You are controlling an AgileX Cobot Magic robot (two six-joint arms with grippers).
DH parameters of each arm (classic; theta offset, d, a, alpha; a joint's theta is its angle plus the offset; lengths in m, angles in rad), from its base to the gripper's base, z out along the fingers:
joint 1: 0 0.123 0 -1.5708
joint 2: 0.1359 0 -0.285 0
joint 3: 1.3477 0 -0.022 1.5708
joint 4: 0 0.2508 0 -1.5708
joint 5: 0 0 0.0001 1.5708
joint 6: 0 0.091 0 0
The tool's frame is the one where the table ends.
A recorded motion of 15 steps. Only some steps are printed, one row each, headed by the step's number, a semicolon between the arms.
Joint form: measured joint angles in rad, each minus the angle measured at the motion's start. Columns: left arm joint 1, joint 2, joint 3, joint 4, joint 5, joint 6; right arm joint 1, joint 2, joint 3, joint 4, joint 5, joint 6.
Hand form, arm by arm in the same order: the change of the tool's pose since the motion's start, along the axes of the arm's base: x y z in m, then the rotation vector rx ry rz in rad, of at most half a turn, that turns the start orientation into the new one. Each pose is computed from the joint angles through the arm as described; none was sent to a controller.
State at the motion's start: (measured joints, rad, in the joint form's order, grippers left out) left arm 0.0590 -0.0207 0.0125 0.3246 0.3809 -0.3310; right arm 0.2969 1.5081 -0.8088 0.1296 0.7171 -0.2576
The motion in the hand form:
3: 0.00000 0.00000 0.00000 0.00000 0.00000 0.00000; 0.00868 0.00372 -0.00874 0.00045 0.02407 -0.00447
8: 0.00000 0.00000 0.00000 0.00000 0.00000 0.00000; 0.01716 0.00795 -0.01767 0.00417 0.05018 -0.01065
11: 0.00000 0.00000 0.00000 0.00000 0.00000 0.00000; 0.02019 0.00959 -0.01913 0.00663 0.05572 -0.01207
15: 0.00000 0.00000 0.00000 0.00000 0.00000 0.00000; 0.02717 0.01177 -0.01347 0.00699 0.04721 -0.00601
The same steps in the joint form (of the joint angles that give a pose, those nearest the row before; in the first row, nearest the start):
3: 0.0000 0.0000 0.0000 0.0000 0.0000 0.0000; 0.0018 0.0544 -0.0231 0.0103 -0.0085 -0.0007
8: 0.0000 0.0000 0.0000 0.0000 0.0000 0.0000; 0.0044 0.1090 -0.0485 0.0254 -0.0137 -0.0018
11: 0.0000 0.0000 0.0000 0.0000 0.0000 0.0000; 0.0057 0.1239 -0.0605 0.0303 -0.0121 -0.0019
15: 0.0000 0.0000 0.0000 0.0000 0.0000 0.0000; 0.0059 0.1336 -0.0990 0.0251 0.0087 -0.0019

